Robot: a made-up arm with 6 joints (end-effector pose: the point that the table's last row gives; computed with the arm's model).
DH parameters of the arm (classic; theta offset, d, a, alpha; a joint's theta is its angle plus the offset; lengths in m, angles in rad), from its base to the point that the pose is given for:
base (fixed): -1.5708 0 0.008 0
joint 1: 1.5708 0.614 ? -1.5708
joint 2: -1.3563 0 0.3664 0
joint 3: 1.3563 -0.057 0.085 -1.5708
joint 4: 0 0.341 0.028 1.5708
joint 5: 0 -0.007 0.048 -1.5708
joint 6: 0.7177 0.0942 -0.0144 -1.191
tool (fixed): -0.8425 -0.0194 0 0
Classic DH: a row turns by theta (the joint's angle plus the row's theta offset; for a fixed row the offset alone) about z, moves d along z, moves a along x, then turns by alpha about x.
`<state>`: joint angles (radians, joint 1 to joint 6).
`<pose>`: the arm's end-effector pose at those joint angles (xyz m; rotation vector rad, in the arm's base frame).
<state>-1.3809 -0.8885 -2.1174 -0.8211 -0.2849 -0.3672</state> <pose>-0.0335 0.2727 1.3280 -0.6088 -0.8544 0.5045</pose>
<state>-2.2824 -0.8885 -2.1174 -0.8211 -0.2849 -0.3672</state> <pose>0.1994 0.1924 1.3280 -0.9135 -0.5002 -0.3142</pose>
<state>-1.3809 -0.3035 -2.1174 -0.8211 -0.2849 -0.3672</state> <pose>0.0506 -0.1648 1.3794 -0.0533 -0.8441 0.2677</pose>
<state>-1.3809 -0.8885 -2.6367 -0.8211 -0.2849 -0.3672</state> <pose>-0.0716 0.4709 1.2323 -1.1073 -0.8202 0.7043</pose>
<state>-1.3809 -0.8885 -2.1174 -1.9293 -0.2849 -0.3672</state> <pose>-0.0120 0.1785 1.3148 -0.9437 -0.2764 -0.4355</pose>
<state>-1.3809 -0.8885 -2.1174 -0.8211 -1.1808 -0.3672</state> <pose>-0.0163 0.3089 1.2551 -1.0365 -0.1790 1.0163</pose>
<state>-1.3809 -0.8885 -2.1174 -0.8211 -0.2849 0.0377</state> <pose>-0.0274 0.2795 1.3262 -0.3567 -0.9567 0.8343</pose>
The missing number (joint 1, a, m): 0.026
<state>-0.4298 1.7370 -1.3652 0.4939 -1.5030 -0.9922</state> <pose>0.3451 -0.2836 0.1125 1.2706 -0.3950 -0.2097</pose>
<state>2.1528 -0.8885 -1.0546 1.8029 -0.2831 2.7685</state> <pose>0.0364 0.2152 1.0795 0.6899 0.5791 2.6925</pose>
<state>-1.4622 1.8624 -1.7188 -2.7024 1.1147 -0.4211</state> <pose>-0.0407 -0.4092 0.0103 0.4769 1.5922 -0.7888</pose>
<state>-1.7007 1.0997 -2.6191 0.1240 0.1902 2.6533</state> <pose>-0.1991 -0.8139 0.8338 0.0649 1.3954 -0.8821</pose>
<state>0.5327 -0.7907 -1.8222 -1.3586 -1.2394 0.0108</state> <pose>-0.1162 0.0046 1.2483 -0.2678 -0.2425 2.7140</pose>
